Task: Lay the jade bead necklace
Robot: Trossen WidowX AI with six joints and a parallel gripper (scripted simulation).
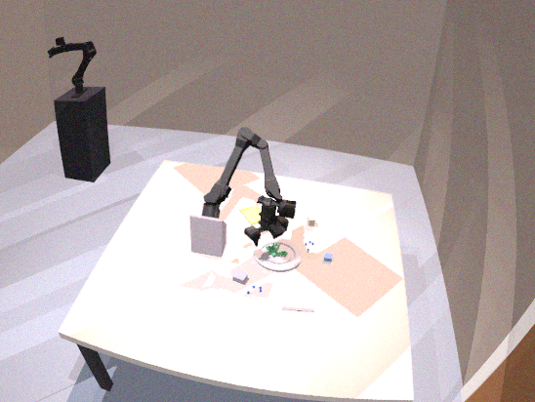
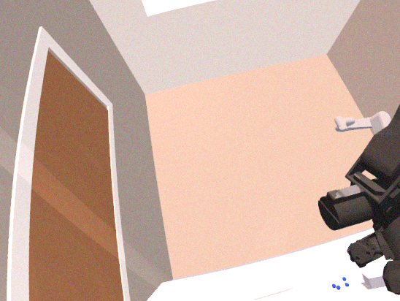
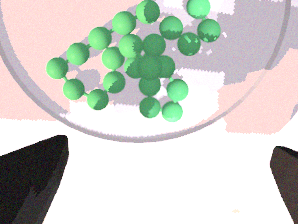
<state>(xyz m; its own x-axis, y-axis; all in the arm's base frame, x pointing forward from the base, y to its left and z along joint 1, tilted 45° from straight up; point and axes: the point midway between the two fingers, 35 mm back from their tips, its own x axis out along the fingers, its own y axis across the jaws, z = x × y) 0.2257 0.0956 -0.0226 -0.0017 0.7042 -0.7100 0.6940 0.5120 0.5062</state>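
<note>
My gripper tip is 60 mm short of the round white bead board, 30 mm to the left of it and 20 mm above it. Round my gripper tip: yellow sheet (220 mm to the left, 80 mm behind, 30 mm below); blue block (270 mm ahead, 20 mm below, 10 mm to the right); cream block (220 mm to the left, 180 mm ahead, 10 mm below).
</note>
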